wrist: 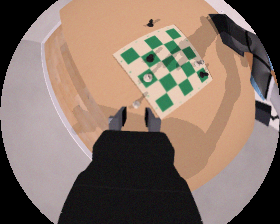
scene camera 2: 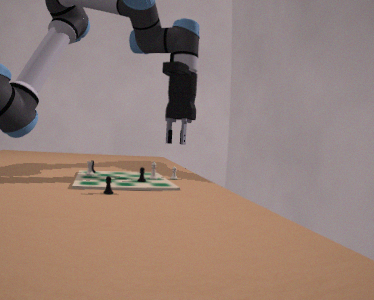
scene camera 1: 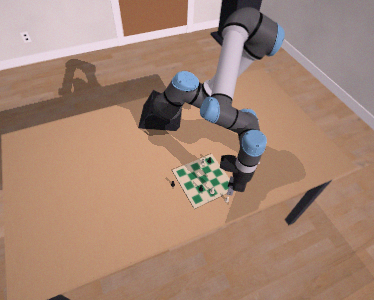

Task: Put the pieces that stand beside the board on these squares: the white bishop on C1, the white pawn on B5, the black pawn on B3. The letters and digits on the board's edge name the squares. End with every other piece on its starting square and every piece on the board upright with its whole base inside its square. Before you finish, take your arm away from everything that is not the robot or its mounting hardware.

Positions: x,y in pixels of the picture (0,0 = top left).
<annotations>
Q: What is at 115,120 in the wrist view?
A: The gripper.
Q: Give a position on a chessboard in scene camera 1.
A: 191,176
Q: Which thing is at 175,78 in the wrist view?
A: A chessboard.
</annotations>
